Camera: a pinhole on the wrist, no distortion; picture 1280 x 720 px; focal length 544.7 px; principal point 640.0 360.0 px. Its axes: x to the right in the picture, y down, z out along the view. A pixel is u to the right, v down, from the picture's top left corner.
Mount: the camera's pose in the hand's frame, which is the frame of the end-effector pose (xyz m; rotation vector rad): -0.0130 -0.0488 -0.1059 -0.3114 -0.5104 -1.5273
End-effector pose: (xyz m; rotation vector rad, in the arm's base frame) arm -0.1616 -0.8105 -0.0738 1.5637 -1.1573 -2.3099
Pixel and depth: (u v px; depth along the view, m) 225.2 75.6 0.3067
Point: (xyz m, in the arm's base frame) -0.1779 -0.9116 0.2746
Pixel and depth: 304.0 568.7 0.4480
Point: -0.4744 -1.0749 0.1430
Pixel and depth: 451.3 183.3 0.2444
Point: -0.1941 -0.8261 0.1164
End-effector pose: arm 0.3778 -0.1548 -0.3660 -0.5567 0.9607 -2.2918
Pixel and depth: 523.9 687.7 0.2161
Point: 0.3880 -0.3092 -0.3823
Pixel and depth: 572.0 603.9 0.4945
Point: 0.5388 -0.5558 -0.3316
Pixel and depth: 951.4 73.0 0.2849
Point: 0.6237 -0.0933 -0.2250
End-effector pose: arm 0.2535 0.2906 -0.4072 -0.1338 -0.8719 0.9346
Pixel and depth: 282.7 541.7 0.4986
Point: -0.1594 0.6206 -0.4506
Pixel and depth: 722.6 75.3 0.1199
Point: 0.2328 0.2192 -0.4590
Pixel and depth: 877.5 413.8 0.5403
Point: -0.1080 0.1549 -0.1166
